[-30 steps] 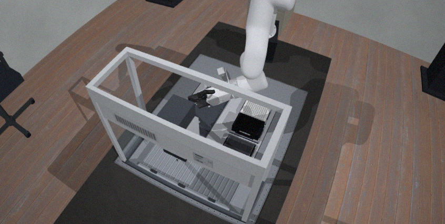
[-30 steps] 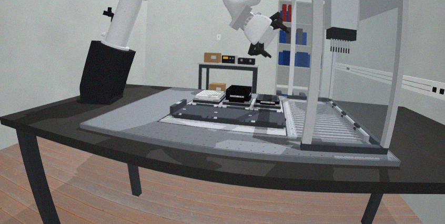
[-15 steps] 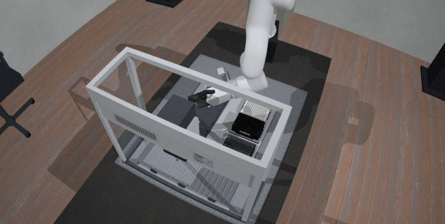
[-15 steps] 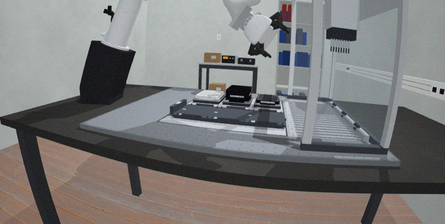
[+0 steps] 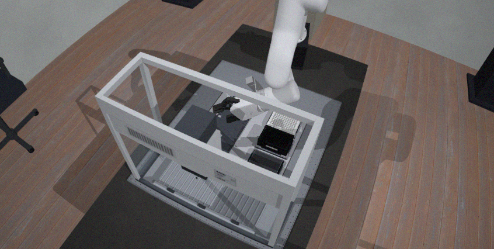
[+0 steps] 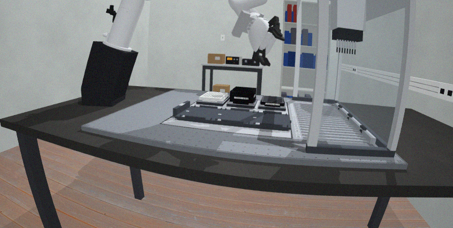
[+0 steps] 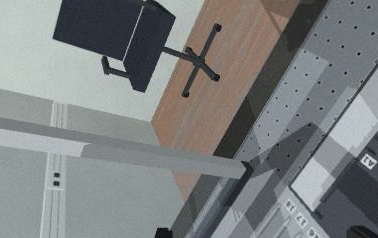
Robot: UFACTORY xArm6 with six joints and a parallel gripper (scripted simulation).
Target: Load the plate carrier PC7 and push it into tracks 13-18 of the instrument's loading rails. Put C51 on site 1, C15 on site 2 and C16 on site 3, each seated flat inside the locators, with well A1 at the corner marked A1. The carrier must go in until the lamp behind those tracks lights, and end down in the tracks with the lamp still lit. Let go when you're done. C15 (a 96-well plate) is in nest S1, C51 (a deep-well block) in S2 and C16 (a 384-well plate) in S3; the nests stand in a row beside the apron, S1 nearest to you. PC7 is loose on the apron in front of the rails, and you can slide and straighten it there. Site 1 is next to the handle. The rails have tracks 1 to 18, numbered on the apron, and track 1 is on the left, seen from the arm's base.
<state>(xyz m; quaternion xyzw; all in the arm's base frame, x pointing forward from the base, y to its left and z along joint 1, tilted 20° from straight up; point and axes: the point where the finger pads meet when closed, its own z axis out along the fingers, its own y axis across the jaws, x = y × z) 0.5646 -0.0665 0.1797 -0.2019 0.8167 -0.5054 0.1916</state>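
Now: the nest S3 200 mm below my hand, 190 mm to the left of it and 10 mm ahead of it. The rest, counted from my hand: apron: 210 mm below, 100 mm behind, 60 mm to the left; dark carrier PC7: 190 mm below, 100 mm behind, 40 mm to the right; frame post: 220 mm to the right, 110 mm ahead, 40 mm above.
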